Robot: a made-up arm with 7 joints. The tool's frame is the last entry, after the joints. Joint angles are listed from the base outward. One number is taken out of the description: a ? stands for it. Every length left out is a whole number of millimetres.
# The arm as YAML. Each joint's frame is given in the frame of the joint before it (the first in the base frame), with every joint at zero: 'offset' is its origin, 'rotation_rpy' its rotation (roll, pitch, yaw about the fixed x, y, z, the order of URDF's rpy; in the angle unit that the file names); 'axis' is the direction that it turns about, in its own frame. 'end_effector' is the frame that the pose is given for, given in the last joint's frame.
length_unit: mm
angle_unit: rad
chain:
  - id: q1
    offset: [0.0, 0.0, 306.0]
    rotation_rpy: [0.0, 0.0, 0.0]
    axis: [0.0, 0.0, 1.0]
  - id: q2
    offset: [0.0, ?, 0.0]
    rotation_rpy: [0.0, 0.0, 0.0]
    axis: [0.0, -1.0, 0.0]
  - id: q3
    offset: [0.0, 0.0, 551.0]
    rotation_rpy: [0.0, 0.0, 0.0]
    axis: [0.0, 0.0, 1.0]
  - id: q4
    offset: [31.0, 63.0, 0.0]
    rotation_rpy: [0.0, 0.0, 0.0]
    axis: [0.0, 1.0, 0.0]
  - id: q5
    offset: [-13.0, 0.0, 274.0]
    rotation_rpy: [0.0, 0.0, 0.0]
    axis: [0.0, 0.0, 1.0]
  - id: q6
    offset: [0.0, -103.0, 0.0]
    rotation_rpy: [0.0, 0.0, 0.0]
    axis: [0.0, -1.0, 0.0]
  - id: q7
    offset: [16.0, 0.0, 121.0]
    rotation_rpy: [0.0, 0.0, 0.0]
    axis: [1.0, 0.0, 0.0]
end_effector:
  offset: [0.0, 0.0, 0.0]
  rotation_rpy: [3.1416, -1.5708, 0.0]
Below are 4 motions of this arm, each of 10 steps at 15 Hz.
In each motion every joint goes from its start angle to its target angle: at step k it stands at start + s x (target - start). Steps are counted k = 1, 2, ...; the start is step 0. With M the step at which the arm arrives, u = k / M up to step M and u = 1 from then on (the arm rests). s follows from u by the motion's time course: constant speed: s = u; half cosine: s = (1 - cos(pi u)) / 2; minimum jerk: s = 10 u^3 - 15 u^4 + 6 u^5.
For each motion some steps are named. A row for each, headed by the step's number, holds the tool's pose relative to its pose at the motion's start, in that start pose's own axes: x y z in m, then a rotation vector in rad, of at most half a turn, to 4 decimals.
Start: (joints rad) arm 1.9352 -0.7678 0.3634 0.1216 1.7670 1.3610 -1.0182
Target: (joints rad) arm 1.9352 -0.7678 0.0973 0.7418 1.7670 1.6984 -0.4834
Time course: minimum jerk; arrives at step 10
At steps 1, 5, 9, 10:
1: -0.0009 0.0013 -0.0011 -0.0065 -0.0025 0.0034
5: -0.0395 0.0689 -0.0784 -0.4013 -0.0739 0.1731
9: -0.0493 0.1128 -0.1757 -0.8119 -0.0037 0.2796
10: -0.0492 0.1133 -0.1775 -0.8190 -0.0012 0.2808

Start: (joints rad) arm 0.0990 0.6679 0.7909 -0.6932 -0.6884 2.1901 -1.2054
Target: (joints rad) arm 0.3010 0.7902 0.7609 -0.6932 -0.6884 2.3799 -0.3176
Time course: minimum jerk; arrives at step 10
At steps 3, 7, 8, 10:
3: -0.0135 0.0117 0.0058 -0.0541 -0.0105 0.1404
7: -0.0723 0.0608 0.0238 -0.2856 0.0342 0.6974
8: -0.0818 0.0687 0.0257 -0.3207 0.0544 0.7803
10: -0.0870 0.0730 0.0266 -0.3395 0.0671 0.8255

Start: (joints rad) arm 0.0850 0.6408 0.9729 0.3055 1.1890 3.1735 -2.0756
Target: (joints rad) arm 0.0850 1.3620 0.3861 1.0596 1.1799 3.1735 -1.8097
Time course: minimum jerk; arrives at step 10
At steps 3, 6, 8, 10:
3: 0.0273 0.0362 -0.0349 0.0029 0.1429 0.0190
6: 0.0892 0.1780 -0.1151 -0.0894 0.5325 0.0874
8: 0.1067 0.2630 -0.1407 -0.1843 0.6749 0.1272
10: 0.1092 0.2831 -0.1454 -0.2088 0.7009 0.1368

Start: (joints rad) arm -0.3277 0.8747 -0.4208 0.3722 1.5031 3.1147 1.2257
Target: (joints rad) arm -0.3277 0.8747 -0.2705 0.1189 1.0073 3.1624 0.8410
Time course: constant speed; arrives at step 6
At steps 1, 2, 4, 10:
1: -0.0098 -0.0004 0.0040 0.0258 -0.0544 -0.0226
2: -0.0199 -0.0013 0.0082 0.0589 -0.1045 -0.0444
4: -0.0404 -0.0049 0.0174 0.1453 -0.1898 -0.0867
10: -0.0608 -0.0112 0.0274 0.2555 -0.2518 -0.1288

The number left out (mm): -74.0
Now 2 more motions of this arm.
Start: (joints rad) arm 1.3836 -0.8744 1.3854 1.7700 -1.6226 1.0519 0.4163
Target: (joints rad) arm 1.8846 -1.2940 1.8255 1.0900 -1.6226 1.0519 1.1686
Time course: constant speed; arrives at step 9
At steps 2, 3, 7, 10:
2: 0.0312 0.0288 0.0124 0.0629 0.1607 0.2475
3: 0.0427 0.0444 0.0218 0.1074 0.2282 0.3818
7: 0.0610 0.1073 0.0936 0.3440 0.3886 0.9749
10: 0.0541 0.1308 0.1554 0.4769 0.3927 1.2966

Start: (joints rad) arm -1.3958 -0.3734 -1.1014 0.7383 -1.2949 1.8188 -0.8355
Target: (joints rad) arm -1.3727 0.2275 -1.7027 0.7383 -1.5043 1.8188 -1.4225
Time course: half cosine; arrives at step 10
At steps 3, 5, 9, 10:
3: -0.0975 -0.0249 -0.0298 0.0680 -0.1491 -0.1962
5: -0.2306 -0.0742 -0.0911 0.2296 -0.3331 -0.4544
9: -0.4163 -0.1871 -0.2374 0.6302 -0.5149 -0.7991
10: -0.4245 -0.1939 -0.2465 0.6546 -0.5192 -0.8138

